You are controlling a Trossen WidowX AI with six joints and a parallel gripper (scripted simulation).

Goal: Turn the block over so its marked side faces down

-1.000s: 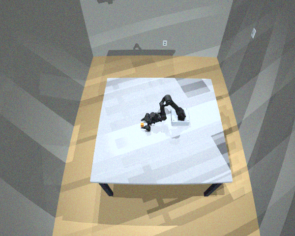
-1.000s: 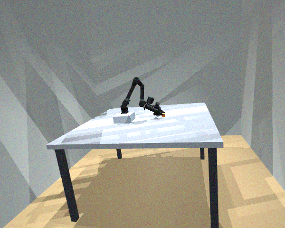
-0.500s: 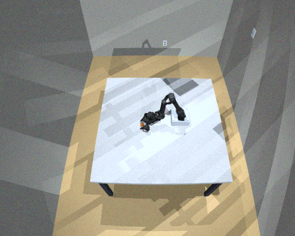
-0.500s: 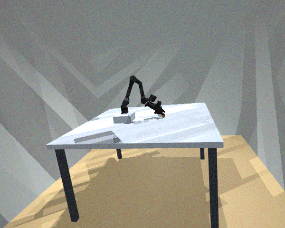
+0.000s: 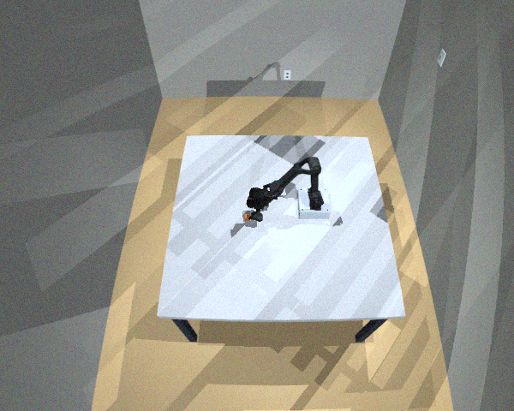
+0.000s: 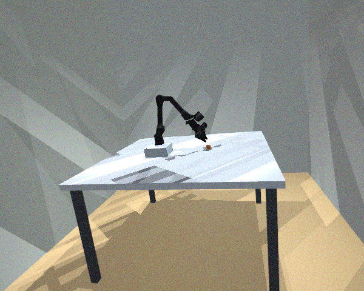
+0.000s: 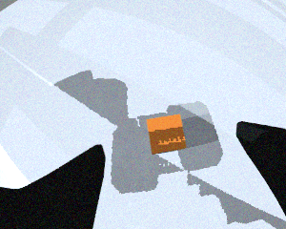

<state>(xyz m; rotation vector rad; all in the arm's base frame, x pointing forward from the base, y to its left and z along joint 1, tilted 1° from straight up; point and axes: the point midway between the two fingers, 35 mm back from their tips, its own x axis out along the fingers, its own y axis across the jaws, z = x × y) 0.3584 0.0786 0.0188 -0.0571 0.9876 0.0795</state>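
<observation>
My gripper tip is now 5 cm above the small orange block.
</observation>
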